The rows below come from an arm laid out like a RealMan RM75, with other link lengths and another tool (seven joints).
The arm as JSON. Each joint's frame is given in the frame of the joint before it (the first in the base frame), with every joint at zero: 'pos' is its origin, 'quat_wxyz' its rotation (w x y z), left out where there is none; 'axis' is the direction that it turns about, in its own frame. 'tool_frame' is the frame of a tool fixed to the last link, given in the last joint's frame.
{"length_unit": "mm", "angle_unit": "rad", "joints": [
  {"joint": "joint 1", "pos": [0.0, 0.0, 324.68], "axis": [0.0, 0.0, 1.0]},
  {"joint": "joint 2", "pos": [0.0, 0.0, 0.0], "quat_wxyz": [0.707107, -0.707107, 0.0, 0.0], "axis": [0.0, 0.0, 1.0]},
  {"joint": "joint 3", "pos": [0.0, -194.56, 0.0], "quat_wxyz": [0.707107, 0.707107, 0.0, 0.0], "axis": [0.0, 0.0, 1.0]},
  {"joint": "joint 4", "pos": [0.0, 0.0, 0.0], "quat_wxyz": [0.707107, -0.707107, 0.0, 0.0], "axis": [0.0, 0.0, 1.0]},
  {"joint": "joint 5", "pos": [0.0, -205.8, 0.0], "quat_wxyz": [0.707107, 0.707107, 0.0, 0.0], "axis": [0.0, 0.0, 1.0]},
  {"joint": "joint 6", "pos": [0.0, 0.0, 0.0], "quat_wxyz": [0.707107, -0.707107, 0.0, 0.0], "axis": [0.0, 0.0, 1.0]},
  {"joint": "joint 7", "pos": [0.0, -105.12, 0.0], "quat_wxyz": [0.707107, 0.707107, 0.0, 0.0], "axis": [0.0, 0.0, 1.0]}
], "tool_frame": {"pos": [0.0, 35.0, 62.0], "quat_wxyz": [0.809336, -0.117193, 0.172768, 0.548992]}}
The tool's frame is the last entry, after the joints.
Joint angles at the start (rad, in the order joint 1, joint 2, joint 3, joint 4, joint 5, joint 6, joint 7):
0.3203, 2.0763, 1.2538, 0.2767, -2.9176, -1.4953, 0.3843
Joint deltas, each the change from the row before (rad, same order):
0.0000, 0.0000, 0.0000, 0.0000, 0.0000, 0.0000, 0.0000
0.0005, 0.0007, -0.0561, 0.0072, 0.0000, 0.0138, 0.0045
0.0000, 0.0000, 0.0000, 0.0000, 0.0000, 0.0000, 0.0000
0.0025, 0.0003, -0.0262, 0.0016, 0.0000, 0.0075, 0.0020
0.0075, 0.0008, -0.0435, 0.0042, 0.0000, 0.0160, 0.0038
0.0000, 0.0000, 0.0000, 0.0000, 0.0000, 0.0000, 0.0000
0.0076, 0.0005, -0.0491, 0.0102, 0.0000, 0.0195, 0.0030
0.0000, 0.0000, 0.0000, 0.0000, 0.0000, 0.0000, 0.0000
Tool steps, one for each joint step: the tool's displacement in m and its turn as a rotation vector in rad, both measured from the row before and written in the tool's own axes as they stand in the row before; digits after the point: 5 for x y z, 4 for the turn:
0.00000, 0.00000, 0.00000, 0.0000, 0.0000, 0.0000
0.01202, -0.00100, 0.00419, 0.0022, 0.0552, 0.0200
0.00000, 0.00000, 0.00000, 0.0000, 0.0000, 0.0000
0.00551, -0.00076, 0.00242, 0.0023, 0.0270, 0.0090
0.00899, -0.00112, 0.00532, 0.0031, 0.0468, 0.0151
0.00000, 0.00000, 0.00000, 0.0000, 0.0000, 0.0000
0.00997, -0.00066, 0.00665, 0.0015, 0.0527, 0.0147
0.00000, 0.00000, 0.00000, 0.0000, 0.0000, 0.0000

